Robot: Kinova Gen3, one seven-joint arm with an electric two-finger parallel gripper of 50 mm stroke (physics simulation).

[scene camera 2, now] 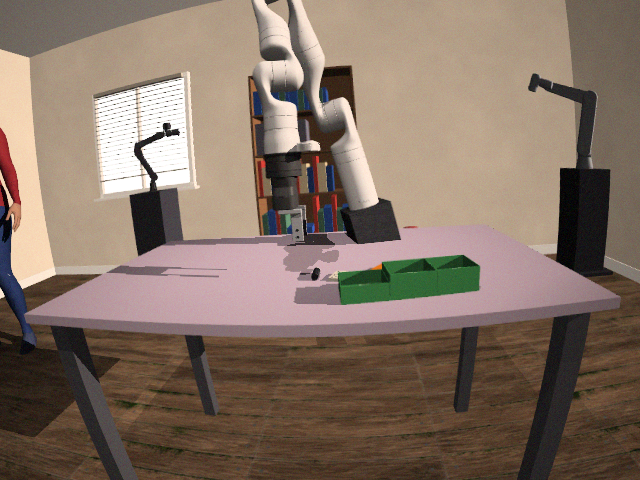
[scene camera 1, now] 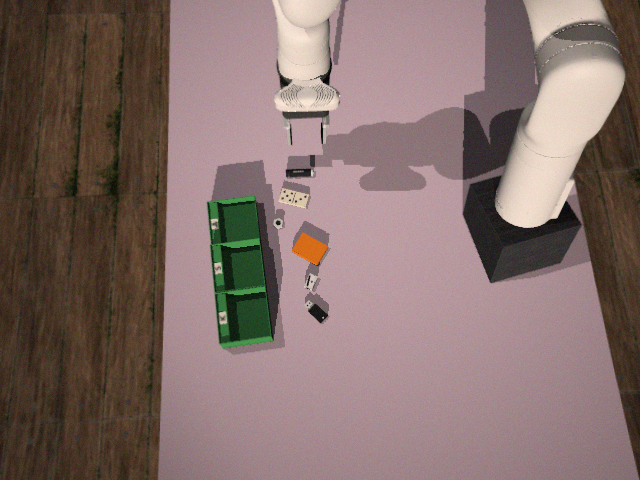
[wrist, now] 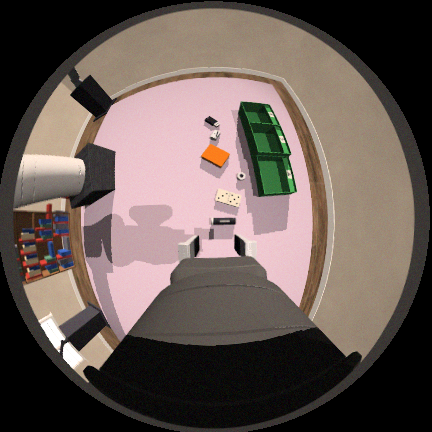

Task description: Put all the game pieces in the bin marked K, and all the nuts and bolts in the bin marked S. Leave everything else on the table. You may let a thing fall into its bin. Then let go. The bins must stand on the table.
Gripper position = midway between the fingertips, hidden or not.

Observation:
In view: the gripper (scene camera 2: pixel 300 238) and a three joined green bins (scene camera 1: pixel 242 307).
The three joined green bins shows as well in scene camera 2 (scene camera 2: pixel 414 278) and in the wrist view (wrist: pixel 268 147). The gripper shows as well in scene camera 1 (scene camera 1: pixel 306 138) and in the wrist view (wrist: pixel 216 242).

